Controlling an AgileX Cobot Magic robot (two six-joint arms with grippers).
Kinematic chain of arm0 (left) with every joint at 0, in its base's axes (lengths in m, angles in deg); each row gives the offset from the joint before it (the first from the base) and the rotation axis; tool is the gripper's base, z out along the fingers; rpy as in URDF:
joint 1: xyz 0 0 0.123 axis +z
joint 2: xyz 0 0 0 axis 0.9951 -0.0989 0
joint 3: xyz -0.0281 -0.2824 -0.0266 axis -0.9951 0.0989 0
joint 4: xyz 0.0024 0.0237 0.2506 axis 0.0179 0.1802 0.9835
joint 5: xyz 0 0 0 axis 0.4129 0.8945 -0.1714
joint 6: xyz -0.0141 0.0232 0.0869 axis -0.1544 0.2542 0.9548
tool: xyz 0 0 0 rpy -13.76 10.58 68.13
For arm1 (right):
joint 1: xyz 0 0 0.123 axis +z
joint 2: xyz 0 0 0 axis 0.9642 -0.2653 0
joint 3: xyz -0.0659 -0.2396 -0.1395 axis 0.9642 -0.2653 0
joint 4: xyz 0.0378 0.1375 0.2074 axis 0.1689 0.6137 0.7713
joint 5: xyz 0 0 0 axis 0.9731 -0.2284 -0.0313
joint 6: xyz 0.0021 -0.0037 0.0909 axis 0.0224 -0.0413 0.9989
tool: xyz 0 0 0 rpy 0.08 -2.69 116.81
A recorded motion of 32 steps. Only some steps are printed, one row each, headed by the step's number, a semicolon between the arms.
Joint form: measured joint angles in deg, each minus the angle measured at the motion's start. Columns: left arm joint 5, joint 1, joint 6, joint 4, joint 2, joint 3; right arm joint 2, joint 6, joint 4, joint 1, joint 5, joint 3.
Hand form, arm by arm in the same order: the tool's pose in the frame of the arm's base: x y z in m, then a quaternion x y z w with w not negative. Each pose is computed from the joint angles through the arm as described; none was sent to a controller.
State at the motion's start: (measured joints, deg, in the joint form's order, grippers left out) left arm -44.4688 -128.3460 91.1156 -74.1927 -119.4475 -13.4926; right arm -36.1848 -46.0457 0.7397 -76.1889 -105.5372 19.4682
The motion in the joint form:
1: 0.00 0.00 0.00 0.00 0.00 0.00; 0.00 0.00 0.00 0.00 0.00 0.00
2: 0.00 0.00 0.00 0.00 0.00 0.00; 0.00 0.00 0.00 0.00 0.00 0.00
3: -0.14 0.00 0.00 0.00 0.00 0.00; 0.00 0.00 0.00 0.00 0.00 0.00
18: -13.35 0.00 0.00 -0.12 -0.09 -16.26; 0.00 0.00 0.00 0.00 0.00 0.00
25: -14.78 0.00 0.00 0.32 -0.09 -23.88; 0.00 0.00 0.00 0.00 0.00 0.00
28: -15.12 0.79 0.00 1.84 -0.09 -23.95; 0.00 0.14 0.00 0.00 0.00 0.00
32: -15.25 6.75 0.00 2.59 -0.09 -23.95; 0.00 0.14 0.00 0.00 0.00 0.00
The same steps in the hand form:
1: 0.2589 -0.2557 0.2014 0.39408 0.91597 -0.04585 0.05995; -0.0081 0.0053 0.2689 -0.03554 0.86609 -0.00192 0.49861
2: 0.2589 -0.2557 0.2014 0.39408 0.91597 -0.04585 0.05995; -0.0081 0.0053 0.2689 -0.03554 0.86609 -0.00192 0.49861
3: 0.2587 -0.2555 0.2014 0.39414 0.91604 -0.04544 0.05880; -0.0081 0.0053 0.2689 -0.03554 0.86609 -0.00192 0.49861
18: 0.2735 -0.2708 0.2709 0.39861 0.91165 -0.05765 0.08173; -0.0081 0.0053 0.2689 -0.03554 0.86609 -0.00192 0.49861
25: 0.2814 -0.2776 0.3067 0.39853 0.90450 -0.07290 0.13322; -0.0081 0.0053 0.2689 -0.03554 0.86609 -0.00192 0.49861
28: 0.2864 -0.2717 0.3068 0.39491 0.90670 -0.05896 0.13591; -0.0081 0.0053 0.2689 -0.03448 0.86614 -0.00132 0.49861
32: 0.3136 -0.2395 0.3068 0.34849 0.92575 -0.04534 0.13956; -0.0081 0.0053 0.2689 -0.03448 0.86614 -0.00132 0.49861

